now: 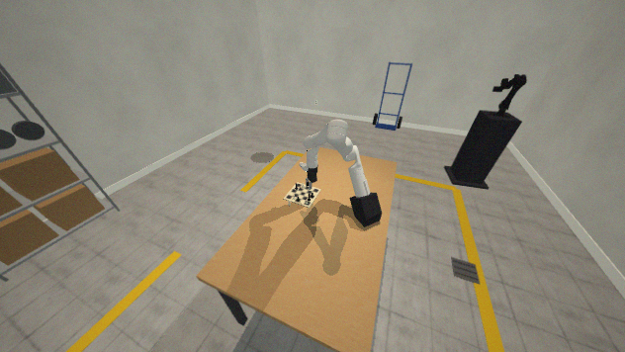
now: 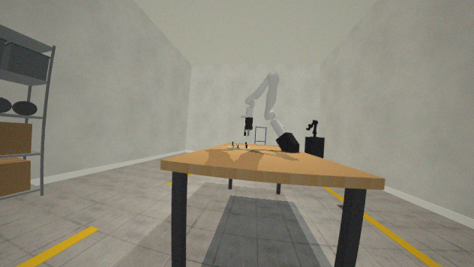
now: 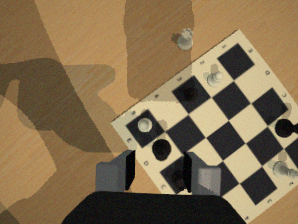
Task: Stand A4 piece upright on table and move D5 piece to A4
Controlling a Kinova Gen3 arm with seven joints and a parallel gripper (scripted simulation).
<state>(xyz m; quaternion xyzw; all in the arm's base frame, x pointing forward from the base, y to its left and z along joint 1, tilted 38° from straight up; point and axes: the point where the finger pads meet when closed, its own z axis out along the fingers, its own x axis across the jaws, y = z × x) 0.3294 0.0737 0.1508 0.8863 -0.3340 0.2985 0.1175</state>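
My gripper is now 70 mm short of the small chessboard, 60 mm to the left of it and 140 mm above it. From my hand the other things lie so: black piece 130 mm ahead, 100 mm to the right, 110 mm below.
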